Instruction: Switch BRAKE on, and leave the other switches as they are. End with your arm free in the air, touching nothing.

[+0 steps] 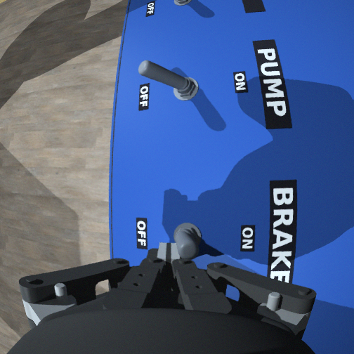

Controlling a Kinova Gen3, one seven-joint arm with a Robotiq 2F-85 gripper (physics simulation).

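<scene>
The BRAKE switch [188,242] is a grey lever on the blue panel [150,150], between its OFF label [141,233] on the left and its ON label [247,238] on the right. It is seen almost end-on and its tip shows just below its collar, leaning clearly toward neither label; its exact tilt is hard to tell. My gripper [168,254] is shut and empty. Its fingertips are close against the OFF side of the lever; whether they touch it I cannot tell. The BRAKE name plate [283,230] is at the right, its lower end hidden by my gripper.
The PUMP switch [167,79] stands farther up the panel, its lever leaning toward its OFF label [143,97]. Part of another switch [183,1] shows at the top edge. The panel's left edge runs beside the wooden floor [60,125]. The arm's shadow covers part of the panel.
</scene>
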